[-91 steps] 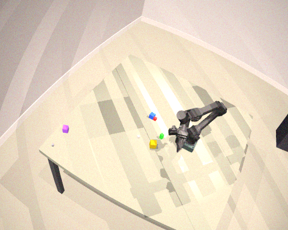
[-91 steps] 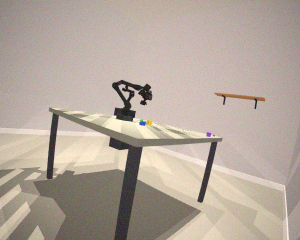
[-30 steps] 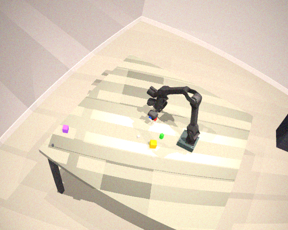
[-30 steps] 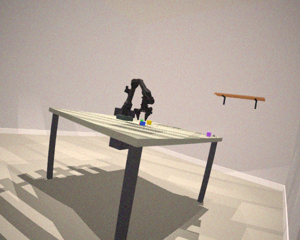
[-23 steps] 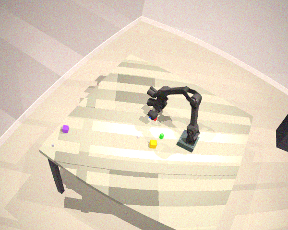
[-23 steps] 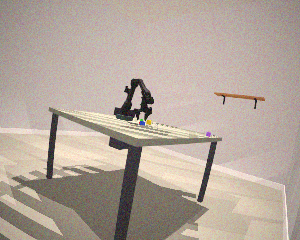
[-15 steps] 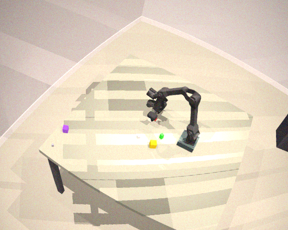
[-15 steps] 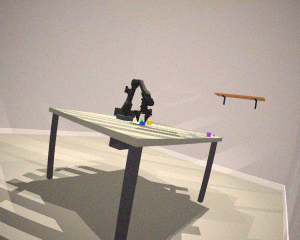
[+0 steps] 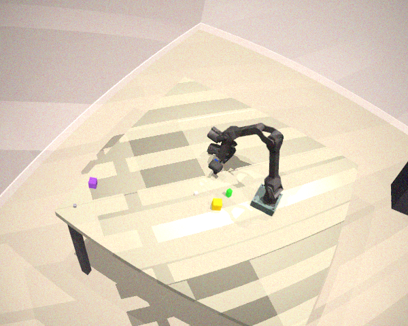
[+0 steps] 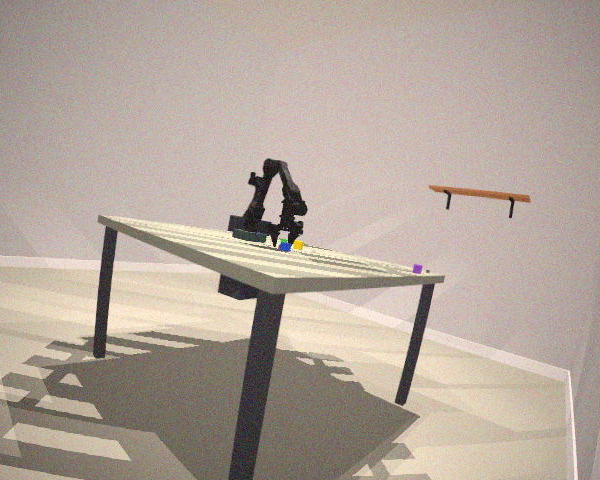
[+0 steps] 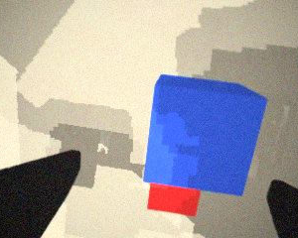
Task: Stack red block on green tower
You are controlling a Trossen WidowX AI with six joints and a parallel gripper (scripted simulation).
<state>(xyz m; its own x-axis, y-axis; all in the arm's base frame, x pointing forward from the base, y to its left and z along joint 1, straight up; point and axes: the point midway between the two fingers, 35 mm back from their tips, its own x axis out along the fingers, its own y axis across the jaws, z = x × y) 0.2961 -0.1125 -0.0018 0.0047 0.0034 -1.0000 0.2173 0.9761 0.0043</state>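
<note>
My gripper tip is right at the red block. Also, from my gripper tip: yellow block (60 mm behind, 230 mm to the left, 10 mm above); then blue block (30 mm ahead, 10 mm to the right, 10 mm above); then purple block (540 mm ahead, 390 mm to the left, 10 mm above).
</note>
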